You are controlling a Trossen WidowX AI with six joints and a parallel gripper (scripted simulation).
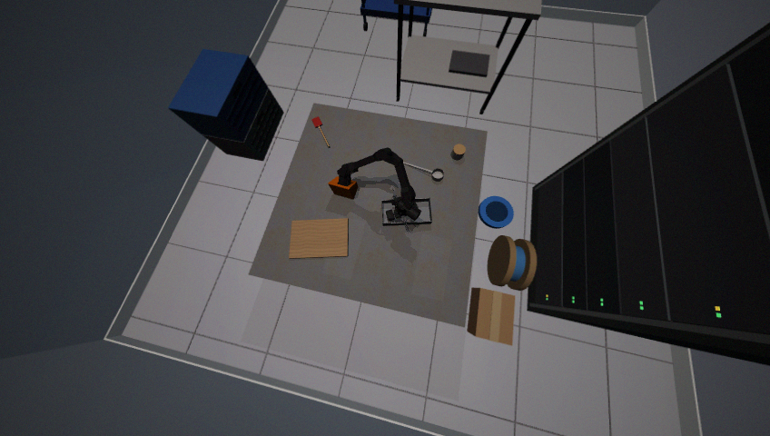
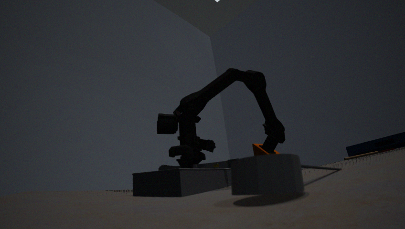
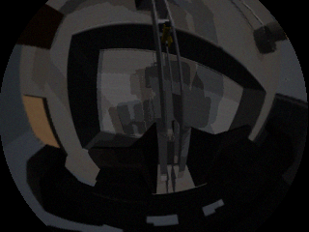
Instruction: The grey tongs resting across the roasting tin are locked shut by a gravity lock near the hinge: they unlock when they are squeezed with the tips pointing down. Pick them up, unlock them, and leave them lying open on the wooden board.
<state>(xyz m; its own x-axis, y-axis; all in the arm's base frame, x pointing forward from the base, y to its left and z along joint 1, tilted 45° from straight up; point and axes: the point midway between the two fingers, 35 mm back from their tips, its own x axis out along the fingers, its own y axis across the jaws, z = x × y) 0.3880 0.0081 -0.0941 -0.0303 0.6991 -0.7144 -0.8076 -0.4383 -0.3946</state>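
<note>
My gripper tip is now 2 cm short of the roasting tin and 3 cm to the right of it. Round my gripper tip: wooden board (44 cm behind, 29 cm to the right, 2 cm below).
</note>
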